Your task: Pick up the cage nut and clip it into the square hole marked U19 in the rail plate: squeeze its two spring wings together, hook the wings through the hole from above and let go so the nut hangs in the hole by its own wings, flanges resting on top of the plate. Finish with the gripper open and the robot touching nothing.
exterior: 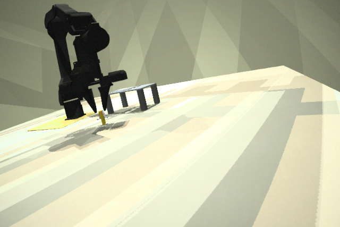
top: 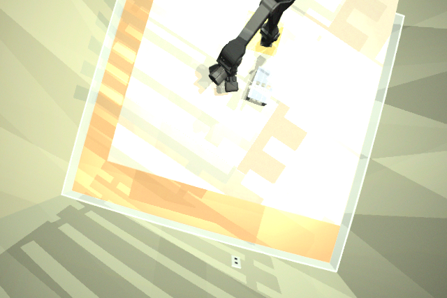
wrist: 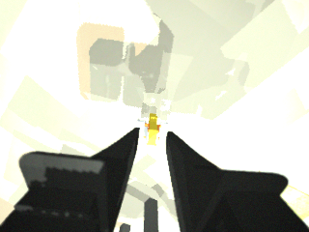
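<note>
Now: the yellow cage nut 1 cm below my gripper tip.
</note>
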